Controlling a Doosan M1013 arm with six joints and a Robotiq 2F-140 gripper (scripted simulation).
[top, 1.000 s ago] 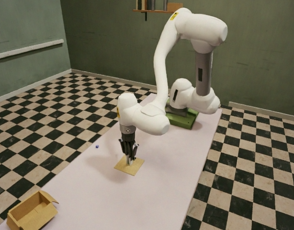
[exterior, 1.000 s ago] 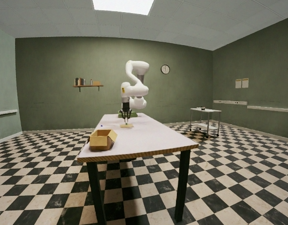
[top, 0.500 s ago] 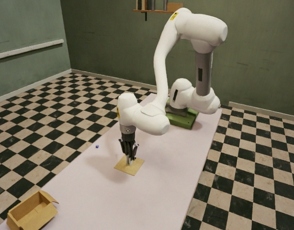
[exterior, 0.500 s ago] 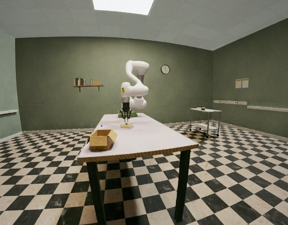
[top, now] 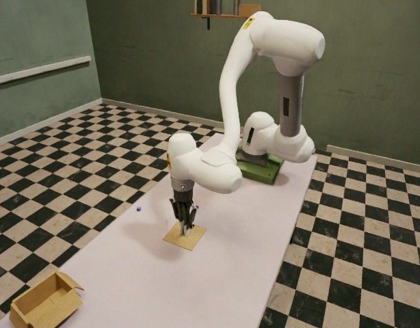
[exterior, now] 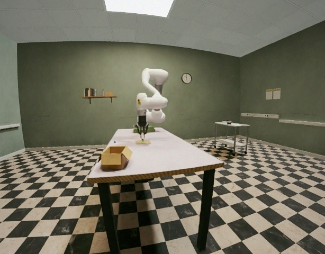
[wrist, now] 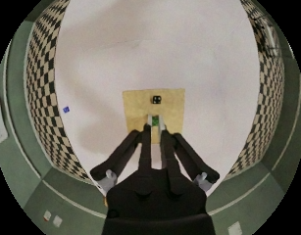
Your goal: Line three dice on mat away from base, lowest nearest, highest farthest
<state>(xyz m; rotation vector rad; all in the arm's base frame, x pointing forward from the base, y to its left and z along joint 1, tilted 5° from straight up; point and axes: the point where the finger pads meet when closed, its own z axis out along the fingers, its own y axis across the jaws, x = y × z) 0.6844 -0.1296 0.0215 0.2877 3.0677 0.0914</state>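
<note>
Now: the green die 3 cm below my hand. From my hand the other things lie so: black die 5 cm behind, 1 cm to the left, 3 cm below; blue die 6 cm behind, 27 cm to the right, 3 cm below; yellow mat 4 cm below.
</note>
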